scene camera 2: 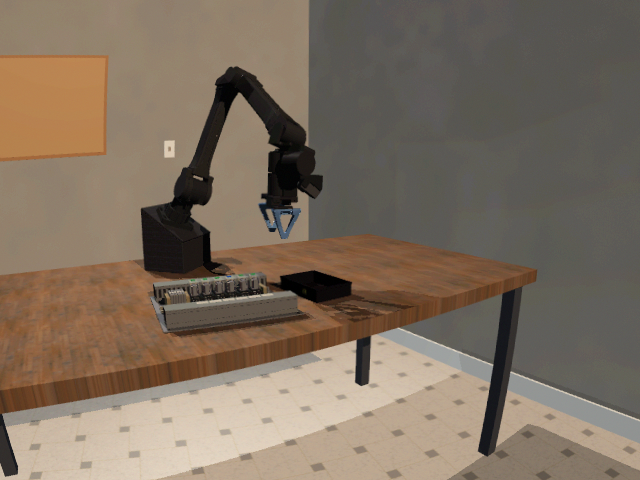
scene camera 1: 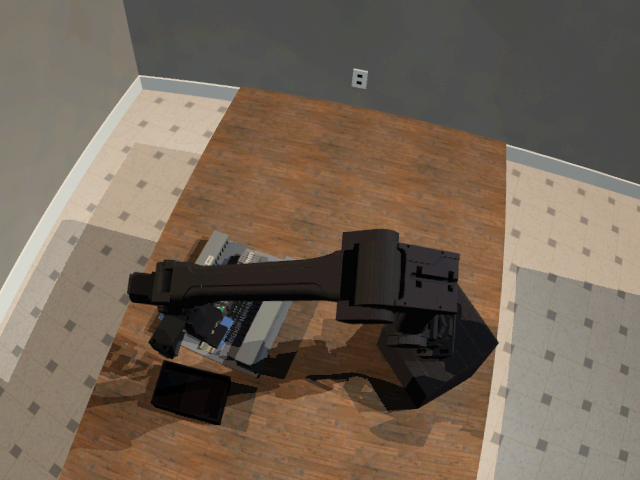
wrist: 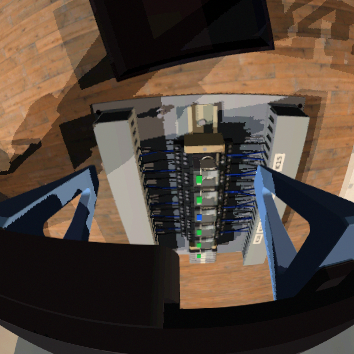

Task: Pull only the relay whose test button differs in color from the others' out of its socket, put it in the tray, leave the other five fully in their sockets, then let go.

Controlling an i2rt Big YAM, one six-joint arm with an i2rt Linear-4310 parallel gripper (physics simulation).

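Where they show: gripper, between the fingertips: (scene camera 2: 278, 235) (scene camera 1: 202, 334) (wrist: 175, 173); arm's base, origin of its link: (scene camera 2: 173, 220) (scene camera 1: 436, 328).
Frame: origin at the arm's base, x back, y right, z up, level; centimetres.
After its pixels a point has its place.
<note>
The relay with the blue test button (wrist: 200, 217) @(x -47.0, y -0.4, z -8.6 cm) (scene camera 2: 229, 283) @(x -48.9, y 0.3, z -9.8 cm) stands in its socket in the row, third from the tray end. The other five relays have green buttons, such as the end relay (wrist: 205, 179) (scene camera 2: 253, 280), and stand in the same row. My gripper (wrist: 175, 173) @(x -46.8, y -14.1, z 0.0 cm) (scene camera 2: 278, 233) @(x -46.8, y -14.1, z 0.0 cm) is open and empty, high above the panel, fingers pointing down. In the wrist view the row lies between the fingertips, nearer the right one. The black tray (scene camera 1: 223, 403) @(x -40.5, y -24.3, z -12.2 cm) (scene camera 2: 330, 294) @(x -56.9, y -22.9, z -14.1 cm) (wrist: 200, 61) @(x -49.6, y -18.1, z -12.1 cm) is empty, beside the panel's end. The arm hides much of the row in scene camera 1.
Grey wiring ducts (wrist: 120, 175) @(x -38.0, y -6.5, z -11.3 cm) (scene camera 2: 232, 311) (scene camera 1: 261, 330) @(x -37.4, y -4.8, z -11.3 cm) flank the relay row on both sides. A beige end stop (wrist: 204, 145) @(x -48.7, y -8.7, z -11.6 cm) stands at the row's tray end. Blue wires run from the sockets to the ducts. The arm's base (scene camera 2: 173, 242) @(x -8.6, y 2.8, z -5.8 cm) (scene camera 1: 449, 361) @(x 4.3, y -6.6, z -0.8 cm) stands on the wooden table.
</note>
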